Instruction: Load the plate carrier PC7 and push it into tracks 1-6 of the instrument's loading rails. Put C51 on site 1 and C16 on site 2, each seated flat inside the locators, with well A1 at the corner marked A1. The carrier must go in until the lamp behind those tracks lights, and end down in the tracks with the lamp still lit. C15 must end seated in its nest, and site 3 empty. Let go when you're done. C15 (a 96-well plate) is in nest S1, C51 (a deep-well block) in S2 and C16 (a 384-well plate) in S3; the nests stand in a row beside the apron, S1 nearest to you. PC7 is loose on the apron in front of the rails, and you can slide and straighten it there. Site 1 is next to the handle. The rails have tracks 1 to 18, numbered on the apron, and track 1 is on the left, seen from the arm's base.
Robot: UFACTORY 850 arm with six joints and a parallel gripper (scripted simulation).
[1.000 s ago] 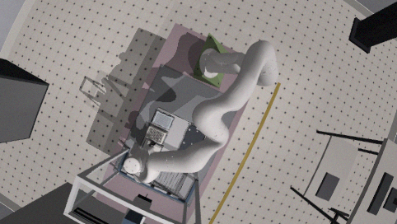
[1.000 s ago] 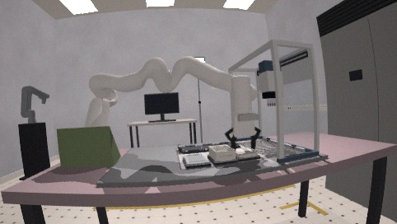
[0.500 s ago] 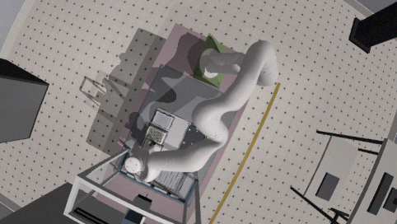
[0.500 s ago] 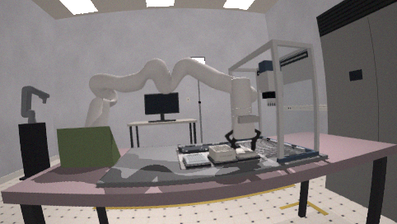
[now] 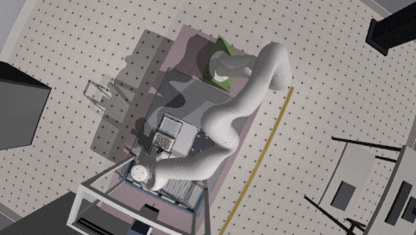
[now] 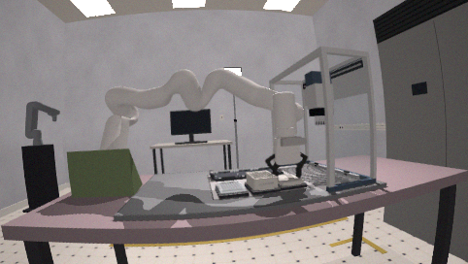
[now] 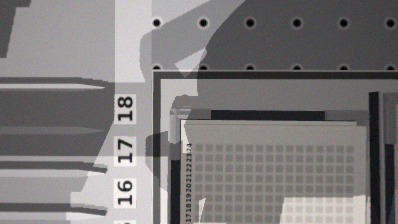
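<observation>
The nest S3 is 20 mm below my hand. Also, from my hand: dark carrier PC7 (250 mm to the left, 110 mm behind, 10 mm below); pipetting head (320 mm above, 230 mm ahead, 120 mm to the left); nest S2 (110 mm behind, 20 mm below, 10 mm to the right).
</observation>
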